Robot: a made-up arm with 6 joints.
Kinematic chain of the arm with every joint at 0, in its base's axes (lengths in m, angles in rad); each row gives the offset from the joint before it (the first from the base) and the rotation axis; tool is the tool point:
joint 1: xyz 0 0 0.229 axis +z
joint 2: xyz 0 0 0 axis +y
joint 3: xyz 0 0 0.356 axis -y
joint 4: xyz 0 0 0 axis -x
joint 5: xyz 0.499 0 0 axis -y
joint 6: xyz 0 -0.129 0 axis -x
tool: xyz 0 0 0
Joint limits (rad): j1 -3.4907..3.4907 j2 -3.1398..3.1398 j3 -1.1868..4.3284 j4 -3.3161..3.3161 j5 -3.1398..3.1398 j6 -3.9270..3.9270
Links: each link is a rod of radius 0.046 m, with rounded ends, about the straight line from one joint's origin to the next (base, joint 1, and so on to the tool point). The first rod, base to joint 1, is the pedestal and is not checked.
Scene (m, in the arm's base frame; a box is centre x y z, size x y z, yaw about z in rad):
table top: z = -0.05
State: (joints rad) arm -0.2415 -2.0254 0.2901 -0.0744 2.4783 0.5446
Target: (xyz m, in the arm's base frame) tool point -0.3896 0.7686 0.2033
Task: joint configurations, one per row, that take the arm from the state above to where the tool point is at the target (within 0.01 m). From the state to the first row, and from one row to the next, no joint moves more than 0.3 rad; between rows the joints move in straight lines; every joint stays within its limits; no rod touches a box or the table.
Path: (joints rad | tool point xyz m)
1: -0.4917 -1.9460 0.5417 0.0347 2.4783 0.5446 | -0.7044 0.2310 0.3985
2: -0.7418 -1.8667 0.7933 0.1439 2.4783 0.5446 | -0.6697 0.4405 0.3399
3: -0.9920 -1.7873 1.0449 0.2530 2.4783 0.5446 | -0.5601 0.6289 0.2737
4: -1.2421 -1.7079 1.2965 0.3621 2.4783 0.5446 | -0.3896 0.7686 0.2033

